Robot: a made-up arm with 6 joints.
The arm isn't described. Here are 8 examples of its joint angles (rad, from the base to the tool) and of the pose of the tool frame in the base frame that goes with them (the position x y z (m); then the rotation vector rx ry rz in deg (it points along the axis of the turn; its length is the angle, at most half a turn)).
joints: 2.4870 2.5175 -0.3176 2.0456 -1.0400 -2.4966
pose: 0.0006 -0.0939 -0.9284 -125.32 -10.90 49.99
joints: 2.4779 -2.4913 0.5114 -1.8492 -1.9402 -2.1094
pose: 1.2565 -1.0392 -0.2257 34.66 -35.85 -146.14
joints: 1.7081 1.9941 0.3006 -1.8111 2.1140 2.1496
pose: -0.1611 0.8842 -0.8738 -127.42 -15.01 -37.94
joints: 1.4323 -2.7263 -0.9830 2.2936 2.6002 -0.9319
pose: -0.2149 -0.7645 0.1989 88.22 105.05 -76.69
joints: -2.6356 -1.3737 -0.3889 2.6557 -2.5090 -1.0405
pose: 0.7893 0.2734 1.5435 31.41 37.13 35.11
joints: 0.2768 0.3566 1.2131 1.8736 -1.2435 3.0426
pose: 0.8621 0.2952 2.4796 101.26 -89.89 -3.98
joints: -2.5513 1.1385 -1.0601 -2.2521 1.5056 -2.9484
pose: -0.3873 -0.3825 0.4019 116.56 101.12 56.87
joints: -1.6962 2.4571 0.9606 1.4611 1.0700 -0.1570
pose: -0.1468 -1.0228 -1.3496 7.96 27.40 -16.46
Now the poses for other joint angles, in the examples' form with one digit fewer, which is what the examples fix.
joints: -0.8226 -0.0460 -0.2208 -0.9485 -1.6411 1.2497
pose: 0.470 -0.645 1.502 13.8 45.3 41.8
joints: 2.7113 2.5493 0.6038 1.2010 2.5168 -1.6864
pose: -0.455 0.273 -1.428 -0.1 -121.7 -52.4
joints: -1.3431 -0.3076 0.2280 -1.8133 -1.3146 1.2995
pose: 0.141 -0.437 2.045 -11.0 -19.9 4.8
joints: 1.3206 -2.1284 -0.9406 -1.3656 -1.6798 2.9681
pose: -0.117 -0.593 0.601 37.9 165.1 -50.2
